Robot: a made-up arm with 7 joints.
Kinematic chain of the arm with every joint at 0, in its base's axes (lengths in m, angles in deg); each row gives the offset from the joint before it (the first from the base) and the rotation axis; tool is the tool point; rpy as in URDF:
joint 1: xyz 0 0 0.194 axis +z
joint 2: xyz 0 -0.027 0.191 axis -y
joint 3: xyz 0 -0.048 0.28 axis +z
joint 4: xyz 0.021 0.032 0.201 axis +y
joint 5: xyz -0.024 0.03 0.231 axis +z
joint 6: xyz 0 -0.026 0.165 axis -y
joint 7: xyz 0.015 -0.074 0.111 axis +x
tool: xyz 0 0 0 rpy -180 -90 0
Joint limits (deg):
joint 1: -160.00..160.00
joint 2: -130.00..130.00
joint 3: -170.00..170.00
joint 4: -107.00..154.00
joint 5: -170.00..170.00
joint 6: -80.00..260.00
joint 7: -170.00..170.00
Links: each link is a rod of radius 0.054 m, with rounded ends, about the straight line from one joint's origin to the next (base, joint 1, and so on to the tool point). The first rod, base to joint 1, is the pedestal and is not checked.
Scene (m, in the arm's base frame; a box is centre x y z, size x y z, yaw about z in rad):
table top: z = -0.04
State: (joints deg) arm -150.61 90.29 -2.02 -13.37 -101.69 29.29 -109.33
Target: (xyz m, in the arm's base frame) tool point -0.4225 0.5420 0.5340
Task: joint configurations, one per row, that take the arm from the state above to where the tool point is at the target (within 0.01 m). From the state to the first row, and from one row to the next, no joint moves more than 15 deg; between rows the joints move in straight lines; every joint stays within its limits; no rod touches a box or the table.
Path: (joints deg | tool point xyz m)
1: -137.58 78.77 7.67 -26.92 -98.70 27.69 -109.33 | 0.6783 0.6231 0.2387
2: -124.56 67.25 17.37 -40.47 -95.71 26.08 -109.33 | 0.4258 0.7787 0.3104
3: -111.53 55.72 27.06 -54.02 -92.71 24.48 -109.33 | 0.1175 0.8299 0.3923
4: -98.51 44.20 36.76 -67.57 -89.72 22.87 -109.33 | -0.1884 0.7473 0.4726
5: -85.48 32.68 46.45 -81.12 -86.73 21.27 -109.33 | -0.4225 0.5420 0.5340

